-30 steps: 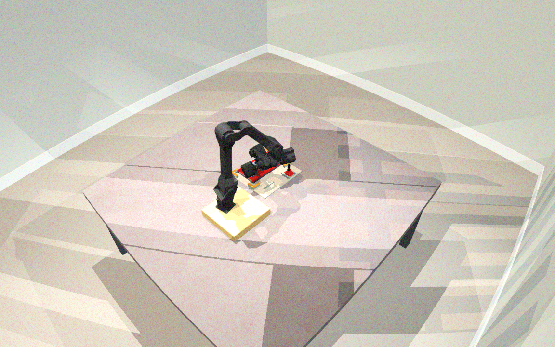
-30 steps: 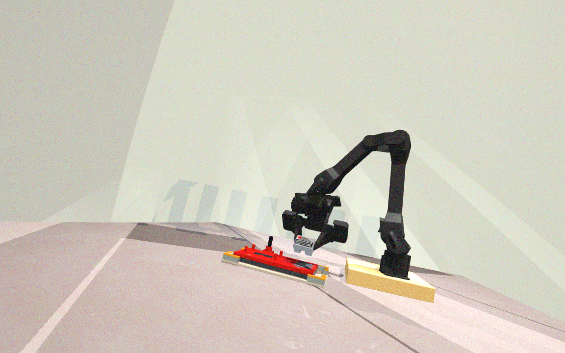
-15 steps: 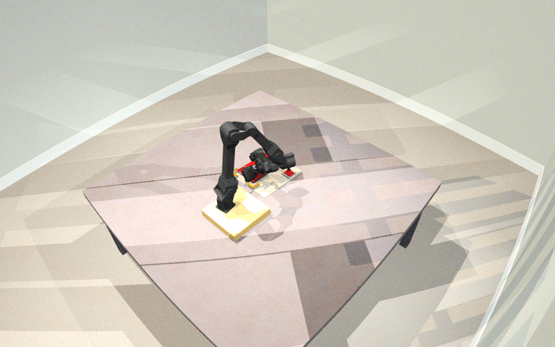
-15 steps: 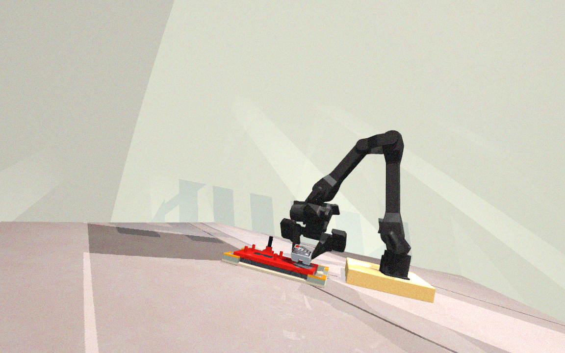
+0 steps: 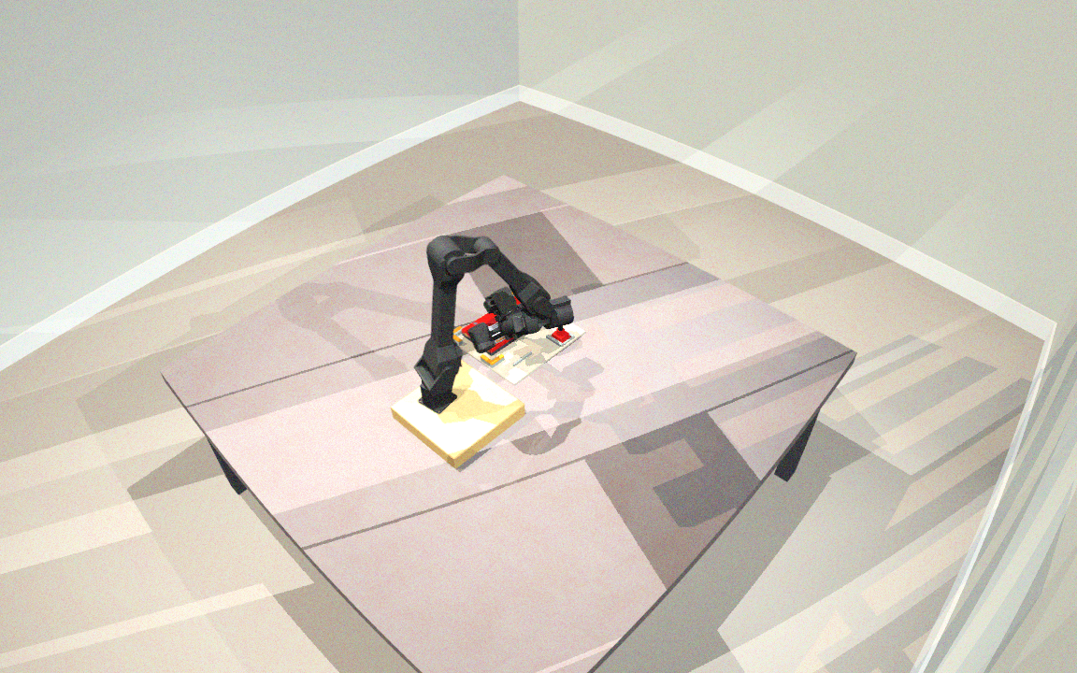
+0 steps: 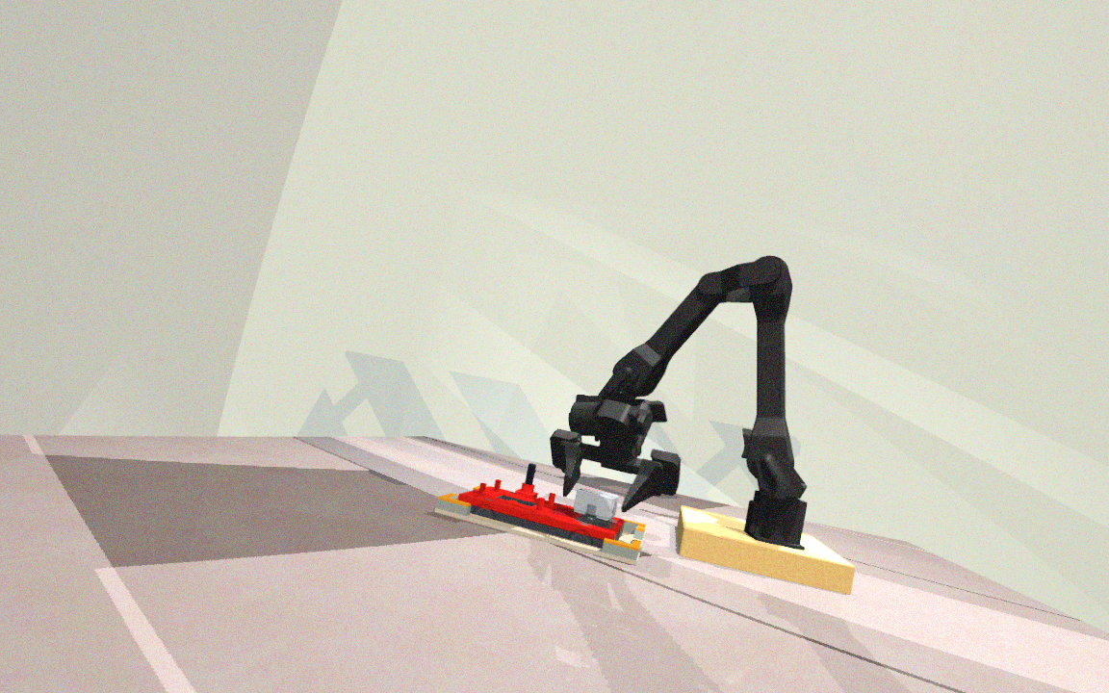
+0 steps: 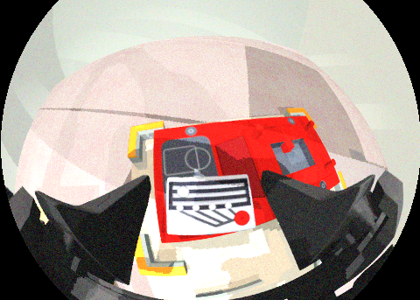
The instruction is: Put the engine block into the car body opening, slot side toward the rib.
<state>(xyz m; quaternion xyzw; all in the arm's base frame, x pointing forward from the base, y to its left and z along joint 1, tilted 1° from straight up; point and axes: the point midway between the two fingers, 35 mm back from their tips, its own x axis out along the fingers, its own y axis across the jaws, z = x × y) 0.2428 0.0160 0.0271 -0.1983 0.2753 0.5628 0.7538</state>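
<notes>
The grey engine block lies 10 mm to the right of my gripper tip and 10 mm below it. Also, from my gripper tip: black post: 130 mm to the right, 100 mm ahead, 10 mm below.
</notes>
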